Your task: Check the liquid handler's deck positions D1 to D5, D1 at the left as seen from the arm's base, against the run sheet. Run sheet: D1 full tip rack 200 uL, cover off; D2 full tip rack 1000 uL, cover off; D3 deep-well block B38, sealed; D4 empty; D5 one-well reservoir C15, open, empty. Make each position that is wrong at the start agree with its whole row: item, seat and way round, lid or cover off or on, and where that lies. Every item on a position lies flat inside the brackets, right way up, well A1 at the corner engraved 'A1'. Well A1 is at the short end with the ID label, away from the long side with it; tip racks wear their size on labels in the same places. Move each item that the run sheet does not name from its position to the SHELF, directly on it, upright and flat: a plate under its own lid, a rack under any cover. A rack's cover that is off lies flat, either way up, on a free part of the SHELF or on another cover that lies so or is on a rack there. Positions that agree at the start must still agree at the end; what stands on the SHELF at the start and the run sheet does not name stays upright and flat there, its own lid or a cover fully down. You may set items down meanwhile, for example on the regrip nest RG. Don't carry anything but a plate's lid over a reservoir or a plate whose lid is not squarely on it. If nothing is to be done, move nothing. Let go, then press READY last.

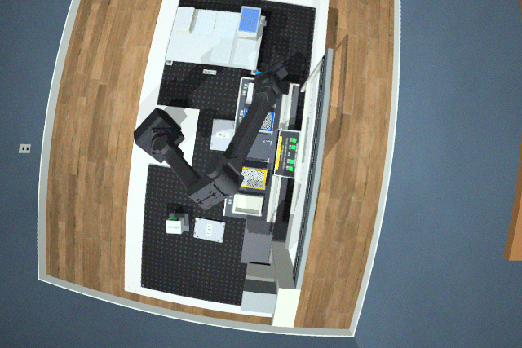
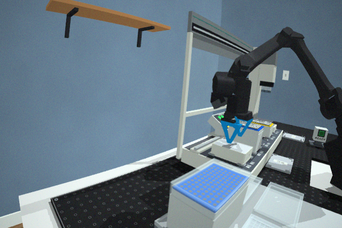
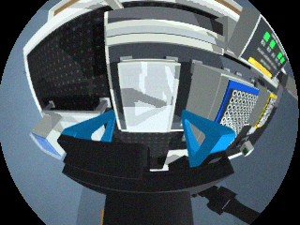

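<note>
Now: the white deep-well block 5 cm below my hand. From my hand the other things lie so: regrip nest: 18 cm to the right, 18 cm behind, 13 cm below; then frame post: 20 cm ahead, 11 cm above, 3 cm to the left; then blue-rimmed tip rack: 13 cm to the right, 2 cm behind.
</note>
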